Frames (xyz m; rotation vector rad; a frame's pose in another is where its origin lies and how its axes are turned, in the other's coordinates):
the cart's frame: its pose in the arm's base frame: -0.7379 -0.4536 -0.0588 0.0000 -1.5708 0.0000
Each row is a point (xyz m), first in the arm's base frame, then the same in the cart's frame.
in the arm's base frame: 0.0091 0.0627 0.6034
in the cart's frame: 0.6622 0.5163 -0.7470
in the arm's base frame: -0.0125 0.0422 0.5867
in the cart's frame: 0.6455 0.4958 -0.7254
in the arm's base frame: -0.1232 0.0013 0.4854
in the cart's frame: 0.5442 0.4549 -0.6147
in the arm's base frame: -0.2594 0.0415 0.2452
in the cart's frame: 0.3040 0.4951 -0.4785
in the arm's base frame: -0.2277 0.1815 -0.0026
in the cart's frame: 0.0562 0.6351 -0.5102
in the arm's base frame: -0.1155 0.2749 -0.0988
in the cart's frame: -0.0400 0.7285 -0.6224
